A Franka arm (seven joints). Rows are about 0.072 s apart.
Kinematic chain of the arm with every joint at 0, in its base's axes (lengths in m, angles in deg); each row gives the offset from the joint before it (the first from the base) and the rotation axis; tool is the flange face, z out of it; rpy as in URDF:
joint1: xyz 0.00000 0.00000 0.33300 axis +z
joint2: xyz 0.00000 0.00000 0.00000 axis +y
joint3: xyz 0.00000 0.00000 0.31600 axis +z
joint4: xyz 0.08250 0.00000 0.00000 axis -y
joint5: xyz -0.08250 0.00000 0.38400 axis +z
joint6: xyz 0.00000 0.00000 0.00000 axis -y
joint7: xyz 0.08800 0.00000 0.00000 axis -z
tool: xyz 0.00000 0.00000 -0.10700 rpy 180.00 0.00 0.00
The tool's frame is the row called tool.
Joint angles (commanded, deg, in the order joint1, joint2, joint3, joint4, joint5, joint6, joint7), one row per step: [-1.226, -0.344, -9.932, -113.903, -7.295, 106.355, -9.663]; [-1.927, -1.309, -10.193, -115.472, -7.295, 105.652, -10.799]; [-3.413, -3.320, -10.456, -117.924, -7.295, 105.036, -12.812]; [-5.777, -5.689, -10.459, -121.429, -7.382, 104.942, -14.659]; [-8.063, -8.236, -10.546, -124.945, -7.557, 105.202, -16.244]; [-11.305, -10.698, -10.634, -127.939, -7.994, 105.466, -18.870]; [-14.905, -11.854, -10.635, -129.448, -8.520, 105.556, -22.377]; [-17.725, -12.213, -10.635, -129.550, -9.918, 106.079, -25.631]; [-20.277, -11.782, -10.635, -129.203, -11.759, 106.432, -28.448]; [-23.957, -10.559, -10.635, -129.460, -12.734, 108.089, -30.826]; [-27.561, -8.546, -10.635, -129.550, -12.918, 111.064, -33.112]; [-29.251, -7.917, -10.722, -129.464, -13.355, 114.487, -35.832]
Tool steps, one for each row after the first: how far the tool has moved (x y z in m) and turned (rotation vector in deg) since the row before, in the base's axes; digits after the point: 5 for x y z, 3 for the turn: [-0.01074, -0.00748, -0.00456, 0.575, 1.365, 0.080]; [-0.01770, -0.01311, -0.00217, 0.929, 1.139, 0.178]; [-0.02301, -0.01617, -0.00707, 1.026, 1.246, -0.482]; [-0.02331, -0.01447, -0.00574, 0.878, 0.686, -0.646]; [-0.02488, -0.02092, -0.00293, 0.773, 0.325, -0.456]; [-0.01978, -0.02380, -0.00235, 0.683, 0.395, 0.119]; [-0.01149, -0.02157, 0.00280, -0.619, -0.152, 1.053]; [-0.00926, -0.02100, 0.00003, -0.951, 0.650, 1.069]; [-0.01335, -0.02709, -0.00961, -0.290, 0.438, -0.653]; [-0.01045, -0.02710, -0.01343, -0.101, -0.471, -0.812]; [-0.00258, -0.01551, -0.00030, -1.223, -1.995, 1.672]
